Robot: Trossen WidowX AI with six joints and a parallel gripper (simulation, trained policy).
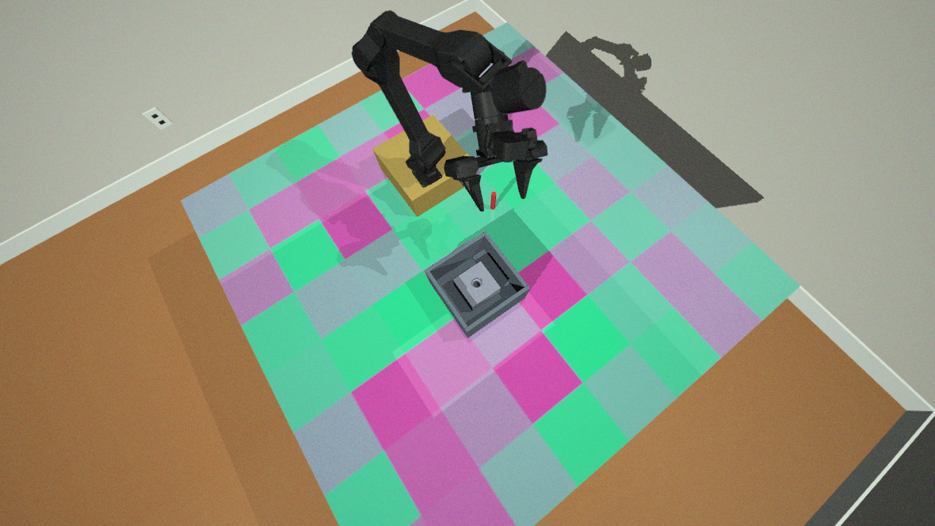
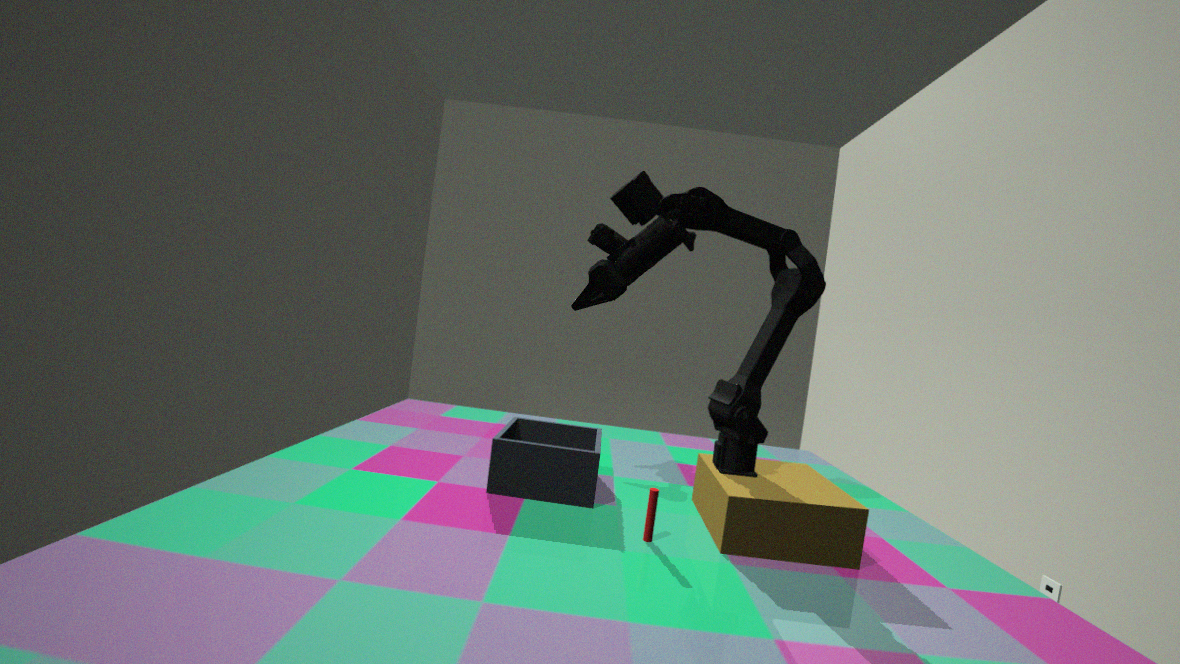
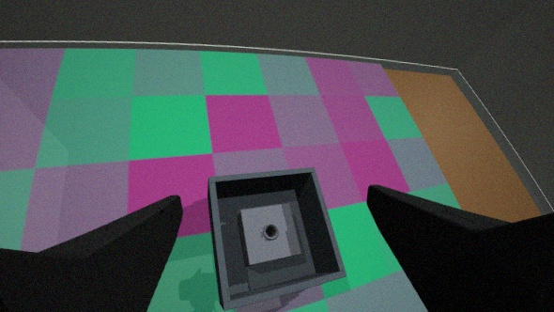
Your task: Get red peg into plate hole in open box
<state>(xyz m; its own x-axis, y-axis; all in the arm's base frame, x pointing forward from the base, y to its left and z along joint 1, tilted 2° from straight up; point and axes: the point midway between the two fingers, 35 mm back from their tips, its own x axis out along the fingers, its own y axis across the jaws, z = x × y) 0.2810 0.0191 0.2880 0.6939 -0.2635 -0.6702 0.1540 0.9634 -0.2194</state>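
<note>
Now: the red peg 31 cm below my gripper tip, 16 cm behind it and 11 cm to the left of it. From my gripper tip the other things lie so: box (32 cm below, 8 cm to the right, 3 cm ahead); light plate (31 cm below, 8 cm to the right, 3 cm ahead).
</note>
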